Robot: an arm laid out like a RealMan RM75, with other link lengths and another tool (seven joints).
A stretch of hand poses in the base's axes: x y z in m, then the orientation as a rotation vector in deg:
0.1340, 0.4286, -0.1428, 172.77, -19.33, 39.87
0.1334, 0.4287, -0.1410, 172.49, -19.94, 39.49
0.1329, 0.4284, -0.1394, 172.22, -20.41, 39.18
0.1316, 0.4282, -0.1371, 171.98, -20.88, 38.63
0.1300, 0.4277, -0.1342, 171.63, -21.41, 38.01
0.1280, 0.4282, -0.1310, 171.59, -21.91, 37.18
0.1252, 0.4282, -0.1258, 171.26, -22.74, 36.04
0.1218, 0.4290, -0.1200, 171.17, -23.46, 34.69
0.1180, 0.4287, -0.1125, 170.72, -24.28, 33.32
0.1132, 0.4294, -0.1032, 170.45, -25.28, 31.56
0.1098, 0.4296, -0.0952, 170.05, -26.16, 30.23
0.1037, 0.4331, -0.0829, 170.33, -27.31, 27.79
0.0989, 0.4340, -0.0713, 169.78, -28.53, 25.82
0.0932, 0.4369, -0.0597, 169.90, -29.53, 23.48
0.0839, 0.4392, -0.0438, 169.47, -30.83, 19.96
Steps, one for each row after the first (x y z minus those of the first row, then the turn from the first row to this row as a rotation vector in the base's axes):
-0.0006, 0.0001, 0.0018, -0.17, 0.22, -0.47
-0.0011, -0.0002, 0.0034, -0.34, 0.40, -0.84
-0.0024, -0.0004, 0.0057, -0.53, 0.74, -1.23
-0.0040, -0.0009, 0.0086, -0.80, 1.12, -1.68
-0.0060, -0.0004, 0.0118, -0.82, 1.65, -2.04
-0.0088, -0.0004, 0.0170, -1.05, 2.36, -2.70
-0.0122, 0.0004, 0.0228, -1.11, 3.22, -3.24
-0.0160, 0.0001, 0.0303, -1.46, 4.09, -3.94
-0.0208, 0.0008, 0.0396, -1.62, 5.21, -4.72
-0.0242, 0.0010, 0.0476, -1.87, 6.06, -5.44
-0.0303, 0.0045, 0.0599, -1.48, 7.63, -6.16
-0.0351, 0.0054, 0.0715, -1.78, 8.89, -7.16
-0.0408, 0.0083, 0.0831, -1.51, 10.41, -7.83
-0.0501, 0.0106, 0.0990, -1.67, 12.70, -8.90

